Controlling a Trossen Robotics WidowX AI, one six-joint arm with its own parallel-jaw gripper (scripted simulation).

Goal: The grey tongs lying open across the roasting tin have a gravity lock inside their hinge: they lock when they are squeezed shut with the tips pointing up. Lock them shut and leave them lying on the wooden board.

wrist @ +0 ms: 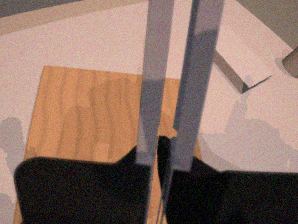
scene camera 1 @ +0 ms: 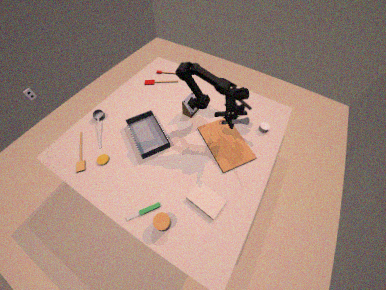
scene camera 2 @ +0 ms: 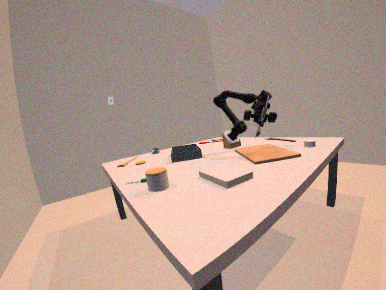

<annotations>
white block: wrist; scene camera 1 207, 200; scene camera 2
same spot on wooden board: [wrist: 79, 114] = [scene camera 1: 241, 150]
same spot on white block: [scene camera 2: 226, 176] = [wrist: 229, 34]
</annotations>
